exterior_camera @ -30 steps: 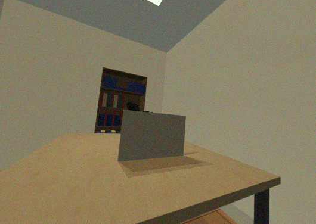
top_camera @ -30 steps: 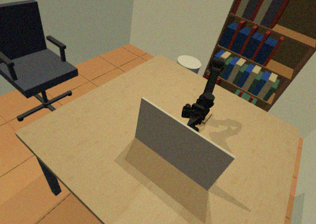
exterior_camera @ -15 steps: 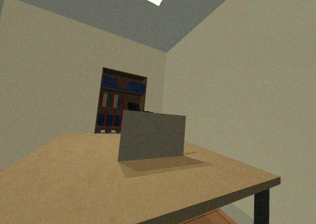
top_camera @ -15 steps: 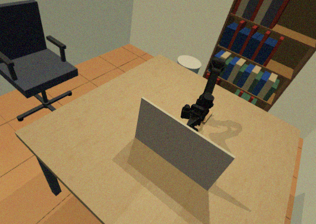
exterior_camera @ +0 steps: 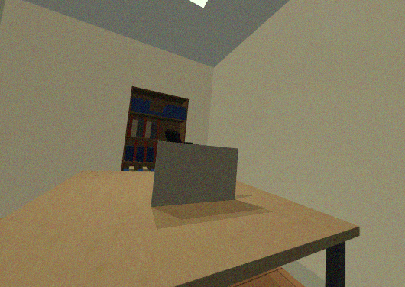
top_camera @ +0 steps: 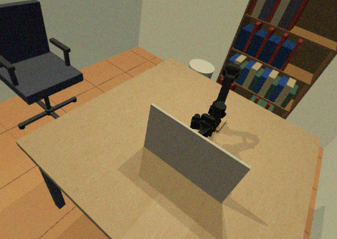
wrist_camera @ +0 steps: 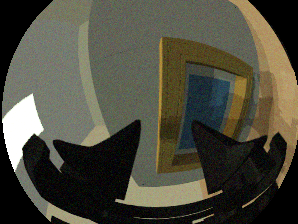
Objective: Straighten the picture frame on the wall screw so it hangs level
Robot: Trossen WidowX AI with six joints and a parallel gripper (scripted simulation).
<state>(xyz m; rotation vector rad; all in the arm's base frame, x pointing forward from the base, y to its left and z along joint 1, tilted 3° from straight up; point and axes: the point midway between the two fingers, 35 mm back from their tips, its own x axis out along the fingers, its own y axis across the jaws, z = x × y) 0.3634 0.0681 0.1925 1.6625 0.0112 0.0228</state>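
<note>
The picture frame is 20 mm ahead of my gripper tip, 10 mm to the left of it and 60 mm below it. The rest, counted from my gripper tip: grey wall panel 30 mm ahead, 60 mm below.
</note>
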